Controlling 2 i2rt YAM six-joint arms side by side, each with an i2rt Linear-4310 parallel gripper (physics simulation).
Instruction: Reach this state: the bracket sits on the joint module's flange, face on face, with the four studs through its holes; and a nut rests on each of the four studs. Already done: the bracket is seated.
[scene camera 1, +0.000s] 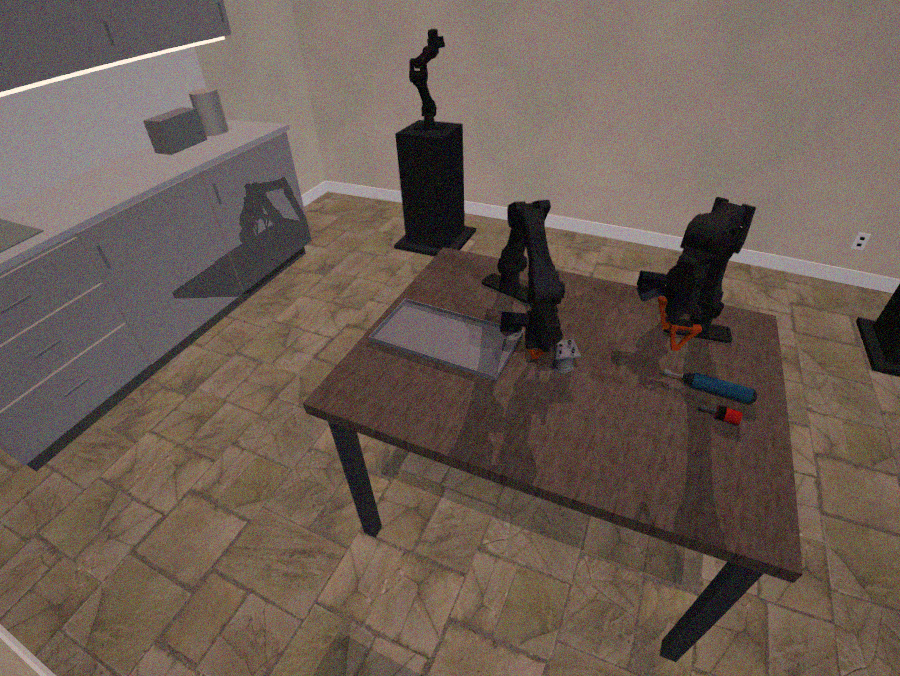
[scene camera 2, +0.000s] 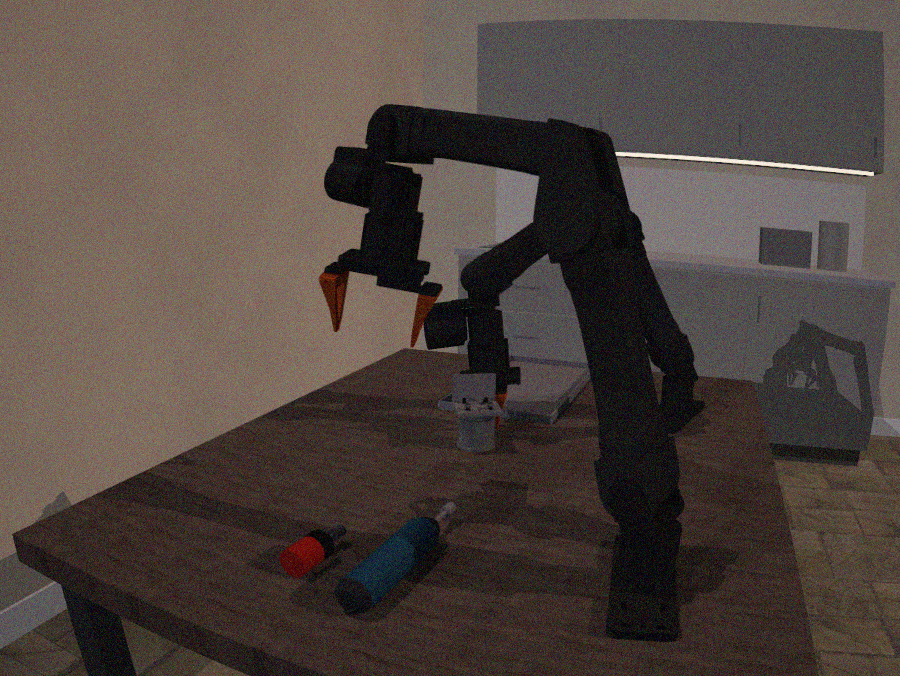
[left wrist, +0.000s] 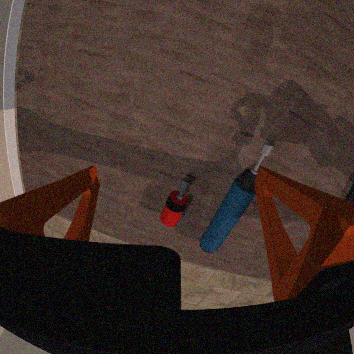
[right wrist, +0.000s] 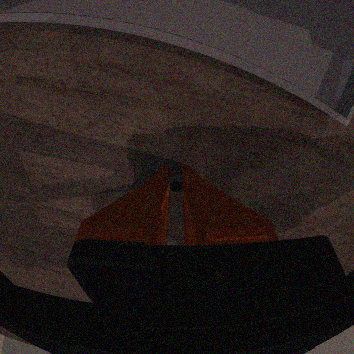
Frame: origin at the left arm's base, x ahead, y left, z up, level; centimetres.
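Seen in the pictures: left gripper, fingertip midpoint: (scene camera 1: 669, 339) (scene camera 2: 374, 338) (left wrist: 176, 175); right gripper, fingertip midpoint: (scene camera 1: 534, 357) (right wrist: 175, 173); left arm's base at its link origin: (scene camera 2: 642, 585); right arm's base at its link origin: (scene camera 1: 509, 288) (scene camera 2: 674, 416).
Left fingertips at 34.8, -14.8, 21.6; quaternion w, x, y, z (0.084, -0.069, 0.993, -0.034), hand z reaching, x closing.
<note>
Pixels of each thing's top centre, then the offset from my left fingertips to it, as dx, dy, dz.
- joint module at its top centre: (scene camera 2: 477, 401) (scene camera 1: 565, 346) -8.0, -23.7, -14.2
- small dark round nut at its top centre: (right wrist: 176, 186) -9.4, -31.3, -21.1
- shallow tray at its top centre: (scene camera 2: 527, 380) (scene camera 1: 445, 333) -11.0, -59.6, -20.1
- blue screwdriver-like tool at its top centre: (scene camera 2: 405, 533) (left wrist: 234, 212) (scene camera 1: 711, 378) -9.0, +15.5, -17.5
The pale grey bracket (scene camera 1: 567, 348) (scene camera 2: 474, 387) sits on the joint module (scene camera 1: 564, 366) (scene camera 2: 476, 435), its upright plate raised. Dark stud-like spots show on its base; they are too small to tell which carry nuts. My right gripper (scene camera 1: 535, 354) (scene camera 2: 499, 419) (right wrist: 175, 173) is low over the table, beside the module, on its tray side. Its fingers are nearly together, with a small dark round nut (right wrist: 176, 186) between them. My left gripper (scene camera 1: 674, 338) (scene camera 2: 374, 338) (left wrist: 176, 175) is wide open and empty, high above the table.
A shallow tray (scene camera 1: 436, 360) (scene camera 2: 531, 418) (right wrist: 150, 39) lies beyond the module in scene camera 2. A blue screwdriver-like tool (scene camera 1: 720, 387) (scene camera 2: 392, 563) (left wrist: 227, 215) and a shorter red one (scene camera 1: 731, 416) (scene camera 2: 304, 556) (left wrist: 172, 214) lie on the table below my left gripper.
</note>
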